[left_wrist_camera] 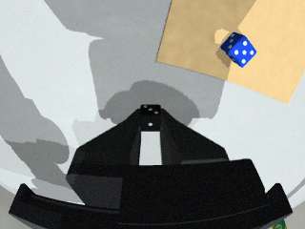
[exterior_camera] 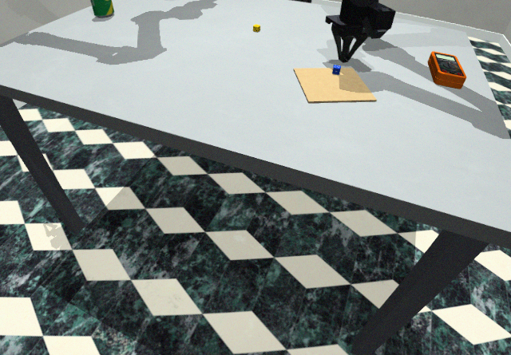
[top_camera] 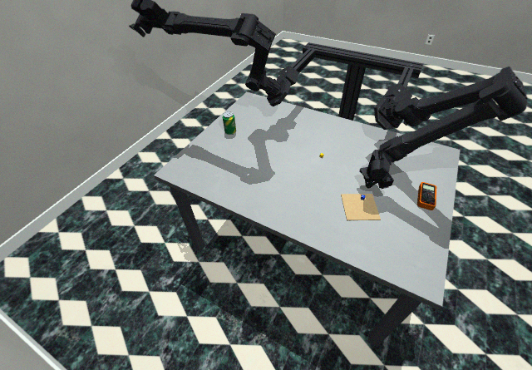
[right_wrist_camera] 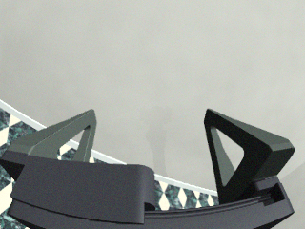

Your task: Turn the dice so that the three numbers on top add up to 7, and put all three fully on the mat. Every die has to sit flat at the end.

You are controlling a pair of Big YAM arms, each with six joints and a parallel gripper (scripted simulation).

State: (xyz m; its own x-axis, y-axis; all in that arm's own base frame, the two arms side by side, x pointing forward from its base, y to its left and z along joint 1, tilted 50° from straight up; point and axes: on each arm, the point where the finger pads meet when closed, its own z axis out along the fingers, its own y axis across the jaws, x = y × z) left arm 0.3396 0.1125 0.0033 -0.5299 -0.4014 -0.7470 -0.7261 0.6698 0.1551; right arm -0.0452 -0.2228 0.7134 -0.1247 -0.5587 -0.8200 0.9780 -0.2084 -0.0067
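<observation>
Now: the tan mat 130 mm ahead of my left hand, 20 mm to the right of it and 10 mm below it. From my left hand the other things lie so: orange multimeter: 30 mm behind, 250 mm to the left, 10 mm above; then black die: right at my left hand; then blue die: 80 mm ahead, 10 mm to the right.
</observation>
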